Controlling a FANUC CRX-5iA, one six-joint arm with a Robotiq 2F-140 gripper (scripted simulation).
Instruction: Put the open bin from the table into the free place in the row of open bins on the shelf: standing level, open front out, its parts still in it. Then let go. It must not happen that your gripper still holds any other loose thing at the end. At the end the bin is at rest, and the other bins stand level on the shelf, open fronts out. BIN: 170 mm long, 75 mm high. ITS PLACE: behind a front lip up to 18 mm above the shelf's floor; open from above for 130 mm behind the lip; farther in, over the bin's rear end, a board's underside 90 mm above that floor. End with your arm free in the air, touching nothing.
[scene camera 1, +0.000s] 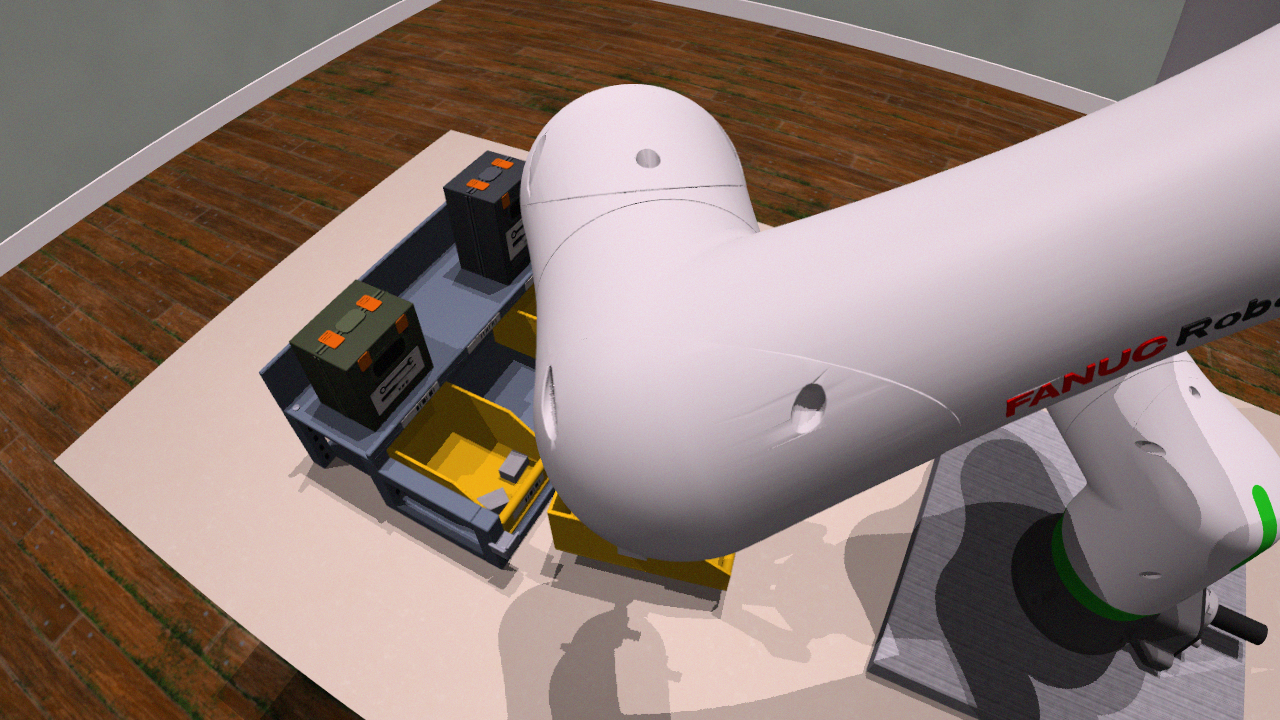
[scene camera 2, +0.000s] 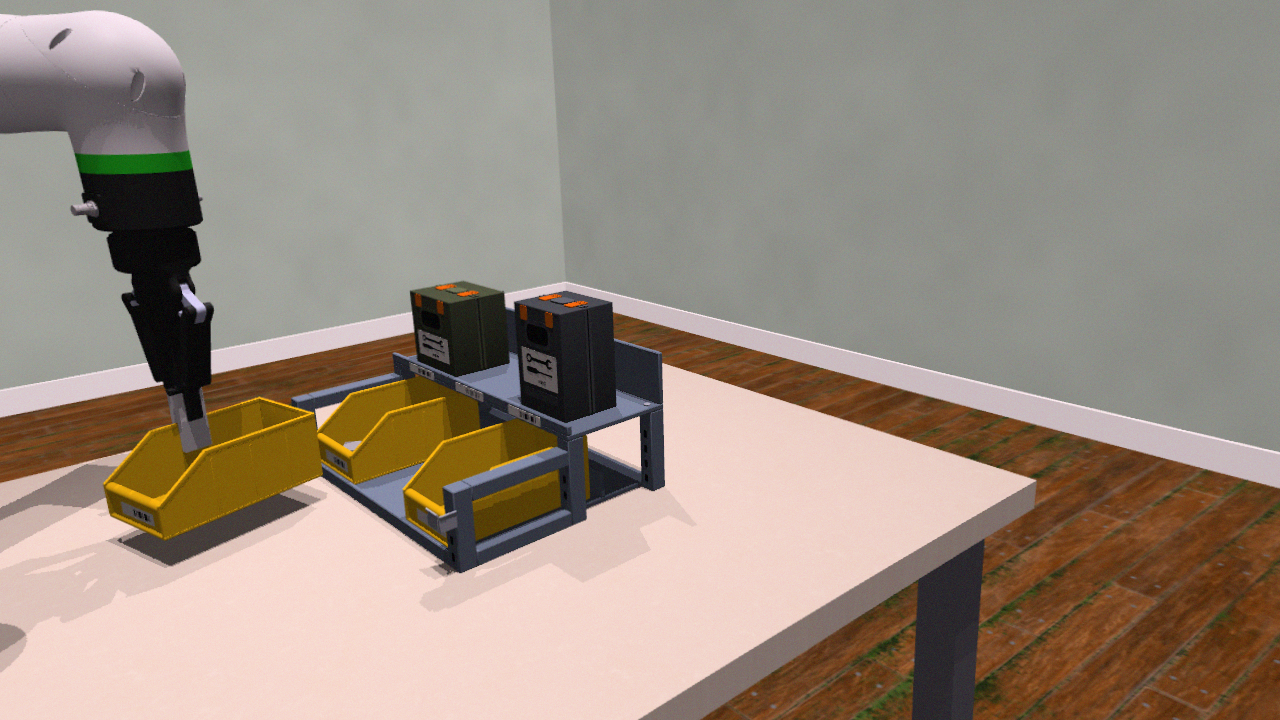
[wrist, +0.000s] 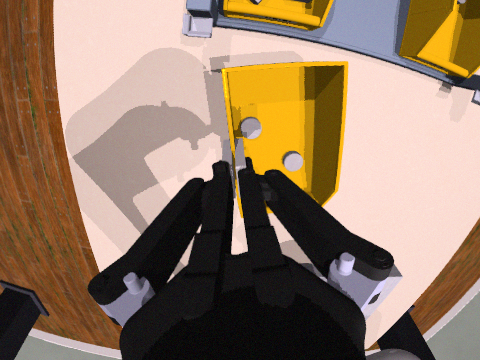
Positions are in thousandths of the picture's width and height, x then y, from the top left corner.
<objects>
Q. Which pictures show the dark case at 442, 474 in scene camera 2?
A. Scene camera 1 and scene camera 2 only.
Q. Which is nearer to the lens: the yellow bin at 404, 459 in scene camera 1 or the dark case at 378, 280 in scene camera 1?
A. The dark case.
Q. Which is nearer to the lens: the dark case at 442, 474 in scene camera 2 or the yellow bin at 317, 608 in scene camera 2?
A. The dark case.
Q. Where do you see the gripper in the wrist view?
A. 489, 421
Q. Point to a yellow bin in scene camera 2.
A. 363, 634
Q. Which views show the yellow bin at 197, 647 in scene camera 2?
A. Scene camera 1, scene camera 2 and the wrist view: all of them.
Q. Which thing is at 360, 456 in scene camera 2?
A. A green case.
</objects>
